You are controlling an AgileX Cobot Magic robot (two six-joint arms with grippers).
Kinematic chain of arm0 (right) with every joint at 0, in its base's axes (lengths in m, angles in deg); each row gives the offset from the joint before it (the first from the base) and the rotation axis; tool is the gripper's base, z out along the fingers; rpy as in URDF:
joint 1: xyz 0 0 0.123 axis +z
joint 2: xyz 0 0 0 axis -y
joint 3: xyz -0.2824 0 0.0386 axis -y
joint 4: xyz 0.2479 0 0.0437 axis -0.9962 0 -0.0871
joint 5: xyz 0 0 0 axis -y
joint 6: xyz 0.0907 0 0.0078 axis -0.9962 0 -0.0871
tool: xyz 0 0 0 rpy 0 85 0
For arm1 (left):
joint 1: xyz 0 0 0.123 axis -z
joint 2: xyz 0 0 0 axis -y
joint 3: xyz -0.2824 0 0.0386 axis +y
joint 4: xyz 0.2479 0 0.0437 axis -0.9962 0 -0.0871
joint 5: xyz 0 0 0 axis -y
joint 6: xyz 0.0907 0 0.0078 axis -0.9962 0 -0.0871
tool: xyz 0 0 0 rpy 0 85 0
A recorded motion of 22 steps. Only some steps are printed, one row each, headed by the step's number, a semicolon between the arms.
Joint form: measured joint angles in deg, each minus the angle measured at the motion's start. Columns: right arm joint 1, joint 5, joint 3, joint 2, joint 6, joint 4; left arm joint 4, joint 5, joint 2, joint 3, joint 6, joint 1.
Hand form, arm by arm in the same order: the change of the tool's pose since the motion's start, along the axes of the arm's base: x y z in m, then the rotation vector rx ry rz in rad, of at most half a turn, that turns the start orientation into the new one. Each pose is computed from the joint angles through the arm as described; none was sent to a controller.
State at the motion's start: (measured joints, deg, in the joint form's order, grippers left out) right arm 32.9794 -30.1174 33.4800 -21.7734 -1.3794 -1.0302; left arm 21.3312 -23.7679 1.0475 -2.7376 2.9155 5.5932
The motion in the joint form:
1: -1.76 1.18 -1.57 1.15 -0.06 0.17; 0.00 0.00 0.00 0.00 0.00 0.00
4: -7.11 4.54 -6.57 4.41 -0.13 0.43; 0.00 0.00 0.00 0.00 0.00 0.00
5: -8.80 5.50 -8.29 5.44 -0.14 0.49; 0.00 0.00 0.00 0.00 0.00 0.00
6: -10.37 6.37 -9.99 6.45 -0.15 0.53; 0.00 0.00 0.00 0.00 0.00 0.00
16: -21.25 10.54 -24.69 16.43 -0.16 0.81; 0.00 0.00 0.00 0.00 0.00 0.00
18: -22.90 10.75 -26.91 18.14 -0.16 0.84; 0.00 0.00 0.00 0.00 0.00 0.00
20: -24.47 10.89 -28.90 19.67 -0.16 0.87; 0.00 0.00 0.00 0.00 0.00 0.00
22: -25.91 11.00 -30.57 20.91 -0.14 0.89; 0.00 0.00 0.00 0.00 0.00 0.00
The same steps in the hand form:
1: -0.0002 -0.0030 -0.0055 0.0056 -0.0121 -0.0321; 0.0000 0.0000 0.0000 0.0000 0.0000 0.0000
4: -0.0005 -0.0109 -0.0247 0.0163 -0.0385 -0.1277; 0.0000 0.0000 0.0000 0.0000 0.0000 0.0000
5: -0.0006 -0.0133 -0.0318 0.0173 -0.0433 -0.1576; 0.0000 0.0000 0.0000 0.0000 0.0000 0.0000
6: -0.0008 -0.0154 -0.0390 0.0178 -0.0465 -0.1853; 0.0000 0.0000 0.0000 0.0000 0.0000 0.0000
16: -0.0067 -0.0296 -0.1069 0.0054 -0.0410 -0.3764; 0.0000 0.0000 0.0000 0.0000 0.0000 0.0000
18: -0.0077 -0.0315 -0.1179 0.0024 -0.0365 -0.4053; 0.0000 0.0000 0.0000 0.0000 0.0000 0.0000
20: -0.0085 -0.0331 -0.1278 -0.0006 -0.0314 -0.4327; 0.0000 0.0000 0.0000 0.0000 0.0000 0.0000
22: -0.0090 -0.0346 -0.1362 -0.0036 -0.0264 -0.4578; 0.0000 0.0000 0.0000 0.0000 0.0000 0.0000

